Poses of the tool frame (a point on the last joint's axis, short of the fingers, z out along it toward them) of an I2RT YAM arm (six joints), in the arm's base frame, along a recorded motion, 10 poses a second.
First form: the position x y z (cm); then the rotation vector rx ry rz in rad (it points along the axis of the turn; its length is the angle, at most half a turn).
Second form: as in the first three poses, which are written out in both.
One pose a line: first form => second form
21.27 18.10 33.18 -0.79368 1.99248 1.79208 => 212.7 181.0 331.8 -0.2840 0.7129 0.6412 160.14
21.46 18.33 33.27 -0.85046 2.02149 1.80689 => 214.6 183.3 332.7 -0.2993 0.7114 0.6359 162.81
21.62 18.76 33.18 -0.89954 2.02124 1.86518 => 216.2 187.6 331.8 -0.3109 0.6985 0.6446 165.80
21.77 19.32 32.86 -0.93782 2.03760 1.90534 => 217.7 193.2 328.6 -0.3187 0.6923 0.6474 168.63
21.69 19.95 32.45 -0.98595 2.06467 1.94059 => 216.9 199.5 324.5 -0.3286 0.6882 0.6468 171.90
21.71 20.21 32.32 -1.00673 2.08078 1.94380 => 217.1 202.1 323.2 -0.3333 0.6890 0.6436 173.04
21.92 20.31 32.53 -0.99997 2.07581 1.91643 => 219.2 203.1 325.3 -0.3337 0.6926 0.6395 171.71
